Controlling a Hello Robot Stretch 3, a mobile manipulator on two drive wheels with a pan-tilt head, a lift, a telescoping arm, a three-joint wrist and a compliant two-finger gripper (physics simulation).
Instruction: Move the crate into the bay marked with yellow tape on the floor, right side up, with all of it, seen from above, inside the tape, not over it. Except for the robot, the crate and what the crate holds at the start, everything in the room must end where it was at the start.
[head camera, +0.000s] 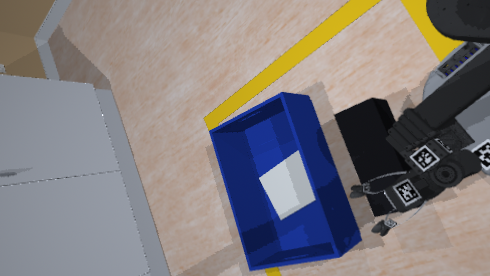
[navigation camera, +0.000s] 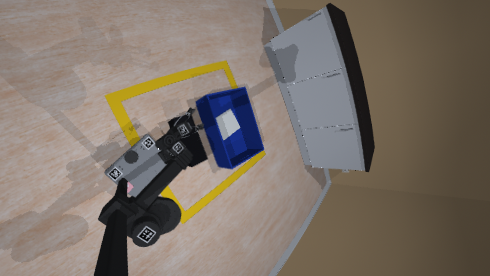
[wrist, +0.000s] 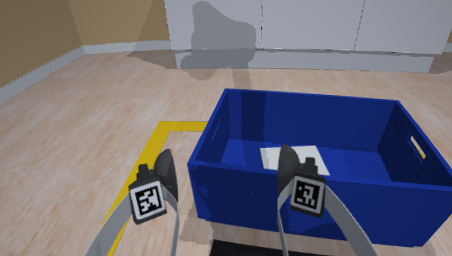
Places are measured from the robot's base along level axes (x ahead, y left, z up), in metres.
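Pixels of known places: gripper, between the fingertips: (head camera: 362, 212) (navigation camera: 198, 117); robot's base, origin of its link: (navigation camera: 131, 156).
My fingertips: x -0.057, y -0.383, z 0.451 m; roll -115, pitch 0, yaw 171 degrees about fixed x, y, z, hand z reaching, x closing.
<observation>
Ahead of a thing's pixels: the offset from my fingertips to its top centre.
The blue crate {dx -0.297, dy -0.335, dz -0.231 m} (head camera: 325, 175) (navigation camera: 217, 145) (wrist: 240, 195) stands upright on the floor, with a white flat-sided thing {dx -0.274, dy -0.338, dz -0.424 m} (head camera: 287, 185) (navigation camera: 228, 124) (wrist: 272, 157) inside. The yellow tape (head camera: 287, 61) (navigation camera: 170, 79) (wrist: 185, 126) marks the bay. The crate's cabinet-side long edge lies over the far tape strip and hides most of it; the rest of the crate is within the tape. My gripper (head camera: 369, 210) (navigation camera: 196, 119) (wrist: 226, 165) is open and empty, on the robot's side of the crate near one end of its long wall. Whether a fingertip touches the wall cannot be told.
A black block {dx -0.124, dy +0.027, dz -0.290 m} (head camera: 367, 145) (navigation camera: 197, 150) (wrist: 245, 248) lies inside the bay, between the crate and my base (navigation camera: 137, 172), partly under my wrist. A grey cabinet (head camera: 50, 125) (navigation camera: 320, 100) (wrist: 310, 25) stands beyond the crate, across a strip of floor, against the brown wall (navigation camera: 430, 100).
</observation>
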